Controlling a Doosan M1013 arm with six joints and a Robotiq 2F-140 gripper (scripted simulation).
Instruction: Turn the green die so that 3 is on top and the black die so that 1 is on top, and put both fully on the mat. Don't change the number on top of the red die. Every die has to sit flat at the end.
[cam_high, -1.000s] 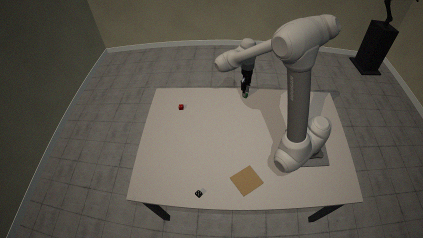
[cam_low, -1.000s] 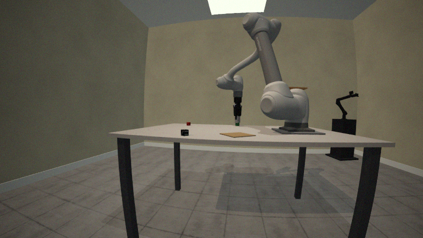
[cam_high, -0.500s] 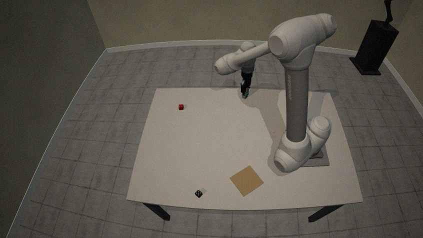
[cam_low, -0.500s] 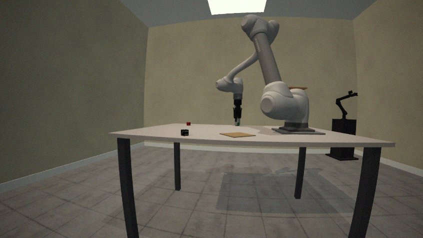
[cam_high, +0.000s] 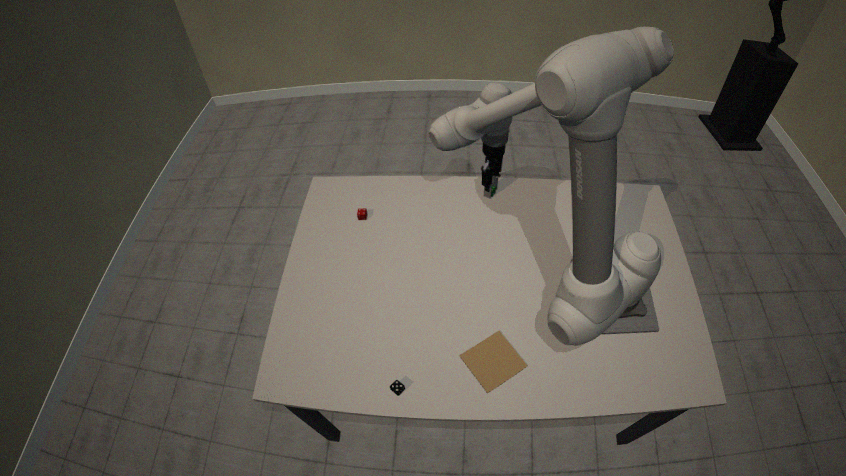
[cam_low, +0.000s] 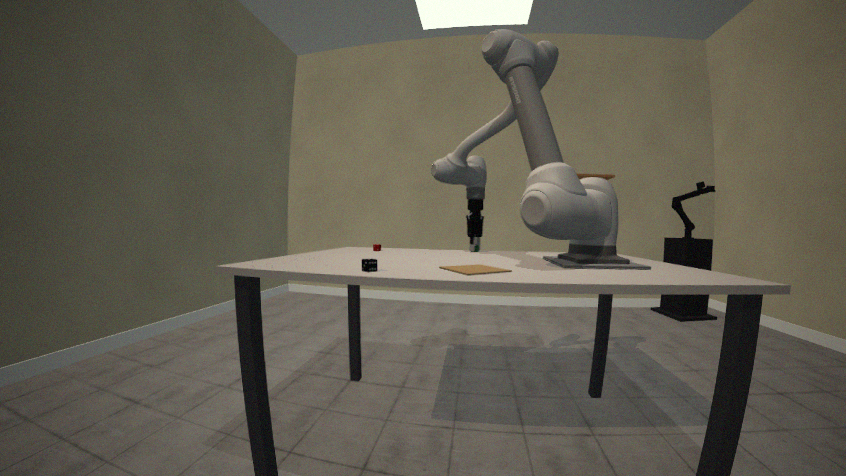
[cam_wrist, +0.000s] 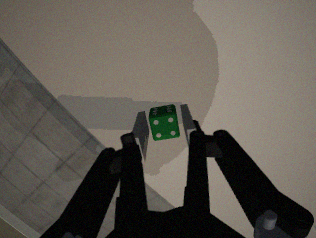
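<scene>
Right now my hand is 20 mm above the green die. Round my hand: red die (460 mm ahead, 70 mm to the left, 20 mm below); black die (350 mm ahead, 710 mm to the left, 20 mm below); tan mat (80 mm ahead, 640 mm to the left, 30 mm below).
</scene>
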